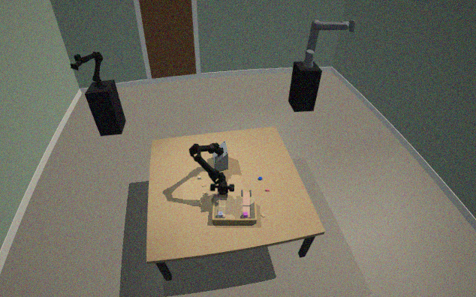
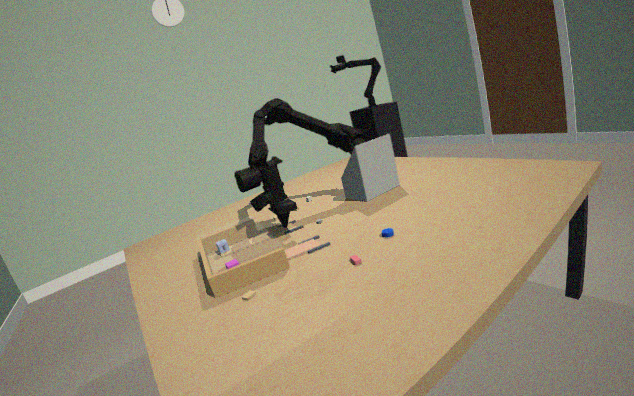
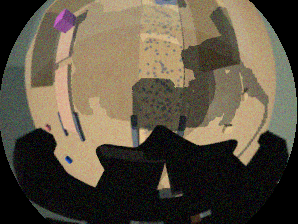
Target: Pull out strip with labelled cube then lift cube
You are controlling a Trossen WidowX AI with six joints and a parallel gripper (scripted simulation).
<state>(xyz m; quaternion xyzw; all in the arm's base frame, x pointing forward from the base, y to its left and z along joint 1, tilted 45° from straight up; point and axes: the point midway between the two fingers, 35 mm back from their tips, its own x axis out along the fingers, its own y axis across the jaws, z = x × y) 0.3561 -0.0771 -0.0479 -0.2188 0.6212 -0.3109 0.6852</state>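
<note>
Now: the labelled cube 20 cm ahead of my gripper tip, 4 cm to the right of it and 1 cm above it. Also, from my gripper tip: pink strip: 7 cm ahead, 18 cm to the left; blue disc: 13 cm behind, 33 cm to the left; white piece: 20 cm behind, 18 cm to the right.
</note>
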